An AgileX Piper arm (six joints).
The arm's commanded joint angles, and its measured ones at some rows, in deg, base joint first. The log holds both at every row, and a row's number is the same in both.
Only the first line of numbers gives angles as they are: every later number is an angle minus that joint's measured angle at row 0.
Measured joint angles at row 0:
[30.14, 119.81, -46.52, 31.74, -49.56, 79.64]
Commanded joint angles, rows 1 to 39:
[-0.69, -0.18, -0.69, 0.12, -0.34, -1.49]
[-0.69, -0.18, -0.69, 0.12, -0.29, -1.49]
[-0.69, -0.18, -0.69, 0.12, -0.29, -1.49]
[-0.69, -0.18, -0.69, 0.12, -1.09, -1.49]
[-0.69, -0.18, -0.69, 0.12, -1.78, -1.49]
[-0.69, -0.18, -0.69, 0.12, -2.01, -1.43]
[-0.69, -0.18, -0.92, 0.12, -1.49, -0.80]
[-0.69, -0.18, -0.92, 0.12, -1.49, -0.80]
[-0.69, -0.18, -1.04, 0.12, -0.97, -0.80]
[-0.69, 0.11, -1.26, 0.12, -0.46, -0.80]
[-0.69, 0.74, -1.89, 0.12, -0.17, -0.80]
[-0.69, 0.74, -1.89, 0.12, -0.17, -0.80]
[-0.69, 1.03, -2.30, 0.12, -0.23, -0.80]
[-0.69, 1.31, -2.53, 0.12, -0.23, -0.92]
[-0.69, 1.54, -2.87, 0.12, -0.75, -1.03]
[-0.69, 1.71, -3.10, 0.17, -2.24, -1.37]
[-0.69, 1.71, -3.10, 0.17, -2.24, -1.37]
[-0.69, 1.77, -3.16, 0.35, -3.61, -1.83]
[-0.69, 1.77, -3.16, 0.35, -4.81, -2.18]
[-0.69, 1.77, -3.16, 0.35, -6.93, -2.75]
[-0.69, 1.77, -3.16, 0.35, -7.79, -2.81]
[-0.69, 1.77, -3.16, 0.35, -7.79, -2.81]
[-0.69, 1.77, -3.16, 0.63, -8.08, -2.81]
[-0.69, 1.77, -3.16, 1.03, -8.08, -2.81]
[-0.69, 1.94, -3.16, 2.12, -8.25, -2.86]
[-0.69, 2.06, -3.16, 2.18, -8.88, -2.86]
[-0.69, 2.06, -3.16, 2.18, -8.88, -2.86]
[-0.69, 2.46, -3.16, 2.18, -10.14, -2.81]
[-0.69, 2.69, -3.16, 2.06, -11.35, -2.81]
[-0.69, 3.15, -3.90, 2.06, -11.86, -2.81]
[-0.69, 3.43, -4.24, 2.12, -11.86, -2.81]
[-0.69, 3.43, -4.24, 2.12, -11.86, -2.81]
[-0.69, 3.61, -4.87, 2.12, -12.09, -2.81]
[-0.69, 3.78, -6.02, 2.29, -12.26, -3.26]
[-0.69, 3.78, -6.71, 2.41, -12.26, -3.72]
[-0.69, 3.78, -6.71, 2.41, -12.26, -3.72]
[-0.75, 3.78, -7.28, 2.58, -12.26, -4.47]
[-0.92, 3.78, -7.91, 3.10, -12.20, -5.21]
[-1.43, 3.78, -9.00, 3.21, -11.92, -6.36]
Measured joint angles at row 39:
[0.57, 4.24, -4.13, 4.36, -2.92, -3.67]
